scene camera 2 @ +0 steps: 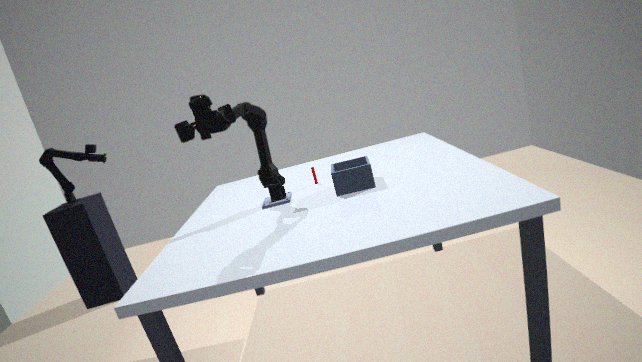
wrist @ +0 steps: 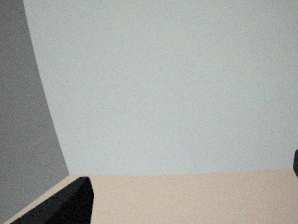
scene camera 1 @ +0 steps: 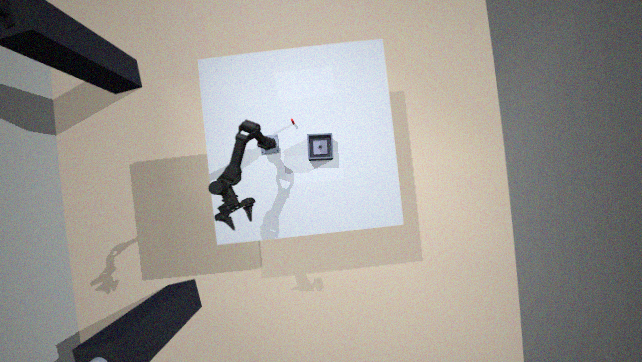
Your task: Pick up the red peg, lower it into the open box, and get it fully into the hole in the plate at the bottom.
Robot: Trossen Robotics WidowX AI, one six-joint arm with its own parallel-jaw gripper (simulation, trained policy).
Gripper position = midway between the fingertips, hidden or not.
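Observation:
Gripper (scene camera 2: 207,121) visible; the wrist view also has the gripper (wrist: 196,174).

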